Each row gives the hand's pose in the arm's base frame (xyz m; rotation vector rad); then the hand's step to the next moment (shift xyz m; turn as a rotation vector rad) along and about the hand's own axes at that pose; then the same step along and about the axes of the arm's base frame.
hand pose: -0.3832 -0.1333 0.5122 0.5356 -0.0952 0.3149
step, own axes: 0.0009 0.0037 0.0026 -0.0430 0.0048 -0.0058
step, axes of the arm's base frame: -0.0003 0.0019 0.0042 -0.0422 -0.0047 -0.0100
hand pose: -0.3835 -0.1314 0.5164 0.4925 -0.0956 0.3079
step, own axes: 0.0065 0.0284 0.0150 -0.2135 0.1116 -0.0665
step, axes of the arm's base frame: -0.0030 0.0183 0.0270 -0.2366 0.0680 -0.0431
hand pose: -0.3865 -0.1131 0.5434 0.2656 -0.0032 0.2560
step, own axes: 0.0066 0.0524 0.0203 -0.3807 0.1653 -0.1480
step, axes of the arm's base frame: -0.0061 0.0452 0.0334 -0.4143 0.0976 -0.1140
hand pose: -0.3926 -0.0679 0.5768 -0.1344 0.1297 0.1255
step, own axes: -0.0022 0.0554 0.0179 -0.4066 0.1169 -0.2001
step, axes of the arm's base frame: -0.0074 0.0567 0.0110 -0.4396 0.0396 -0.1555
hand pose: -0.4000 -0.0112 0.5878 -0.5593 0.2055 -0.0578
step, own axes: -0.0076 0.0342 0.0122 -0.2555 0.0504 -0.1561
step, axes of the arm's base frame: -0.0049 0.0361 -0.0068 -0.2826 -0.0105 -0.1106
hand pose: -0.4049 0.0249 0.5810 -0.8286 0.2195 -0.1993
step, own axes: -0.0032 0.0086 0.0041 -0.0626 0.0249 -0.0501
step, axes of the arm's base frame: -0.0012 0.0094 -0.0034 -0.0713 -0.0026 -0.0442
